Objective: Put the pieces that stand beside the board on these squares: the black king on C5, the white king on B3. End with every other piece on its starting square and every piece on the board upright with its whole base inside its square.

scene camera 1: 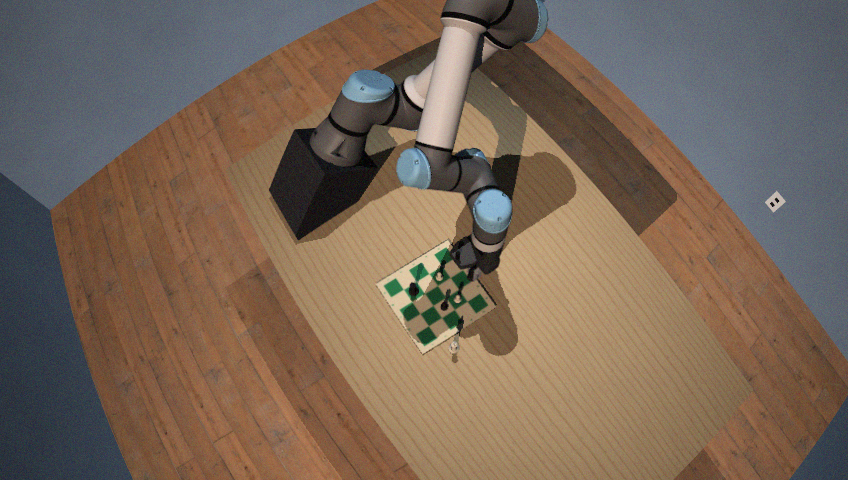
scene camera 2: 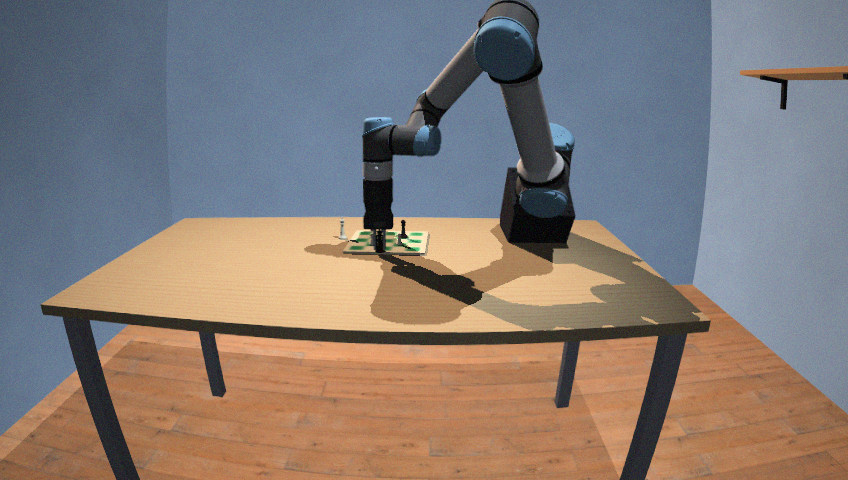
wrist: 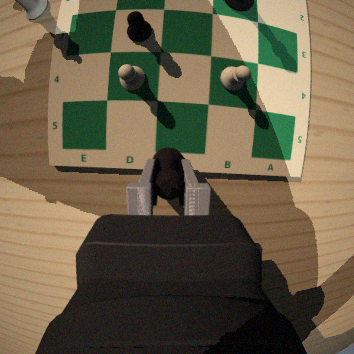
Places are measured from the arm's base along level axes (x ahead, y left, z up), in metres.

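Pixels of known places: gripper, fingertip midpoint: [scene camera 1: 473, 274] [scene camera 2: 379, 249] [wrist: 167, 172]; arm's base, origin of the base link: [scene camera 1: 335, 147].
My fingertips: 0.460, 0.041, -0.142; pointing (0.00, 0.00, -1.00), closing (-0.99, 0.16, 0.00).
Observation:
For each thing: its top centre in the pictures, then the offset to it from my fingertips, as dx, dy, dz. "pt": a spot on its surface instead. Level surfaces: height alone.
- black king, middle of its top: [wrist: 168, 191] [scene camera 2: 379, 228] -0.001, -0.005, +0.055
- white king, middle of its top: [scene camera 1: 454, 343] [scene camera 2: 342, 217] +0.099, -0.170, +0.049
- black pawn, middle of its top: [wrist: 133, 14] +0.006, -0.111, +0.023
- taller black piece, surface spot: [wrist: 240, 3] pt -0.075, -0.127, -0.002
- table, its level: dz -0.014
My gripper [scene camera 1: 474, 273] [scene camera 2: 379, 236] [wrist: 167, 172] is shut on the black king [scene camera 2: 380, 244] [wrist: 168, 167], upright at the board's row 5 edge, by column C. Whether its base touches the board is hidden. The chessboard [scene camera 1: 381, 284] [wrist: 54, 102] lies flat on the table. The white king [scene camera 1: 454, 346] [scene camera 2: 342, 229] [wrist: 35, 8] stands upright beside the board, past column E. In the wrist view, a black pawn [wrist: 139, 28] is on D3, a white pawn [wrist: 131, 78] on D4, another white pawn [wrist: 234, 78] on B4, and a taller black piece [wrist: 240, 3] on B2, partly cut off. B3 shows no piece.
The two white pawns and the black pawn stand close to my fingers, on the board side. The arm's black base block [scene camera 1: 321, 184] [scene camera 2: 536, 223] stands on the table [scene camera 1: 565, 380] [scene camera 2: 208, 285]. A wall shelf [scene camera 2: 797, 73] is far off at the right.

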